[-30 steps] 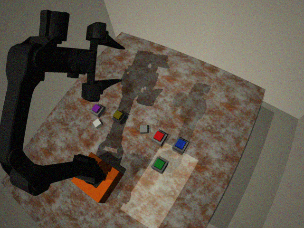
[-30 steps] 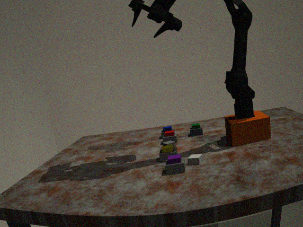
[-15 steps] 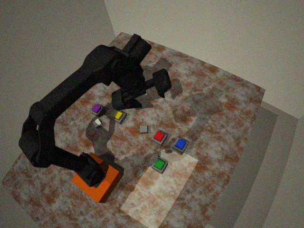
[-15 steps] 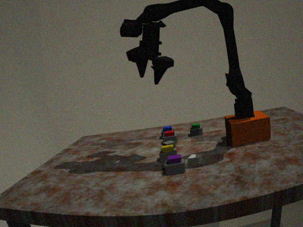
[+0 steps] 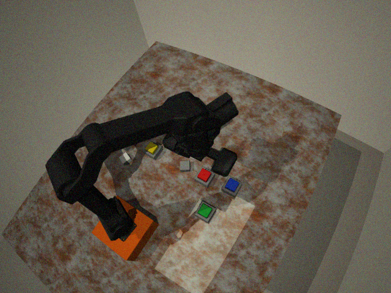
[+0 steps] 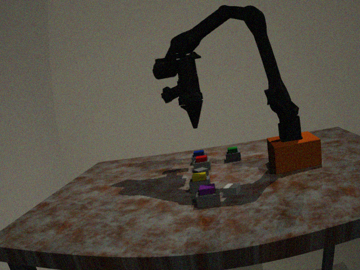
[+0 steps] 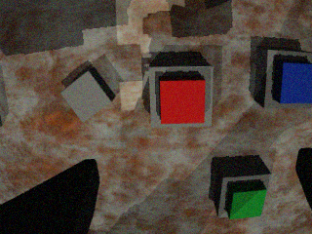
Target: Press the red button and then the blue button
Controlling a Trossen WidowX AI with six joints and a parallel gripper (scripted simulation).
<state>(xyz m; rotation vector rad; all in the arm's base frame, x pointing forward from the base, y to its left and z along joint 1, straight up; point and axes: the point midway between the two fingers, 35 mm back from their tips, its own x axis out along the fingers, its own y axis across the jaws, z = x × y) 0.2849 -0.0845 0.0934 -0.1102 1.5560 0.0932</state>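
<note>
Right now my gripper tip is 100 mm above the red button. Round my gripper tip: green button (90 mm behind, 70 mm to the right, 100 mm below); then blue button (20 mm ahead, 90 mm to the right, 100 mm below); then yellow button (30 mm behind, 200 mm to the left, 100 mm below).
</note>
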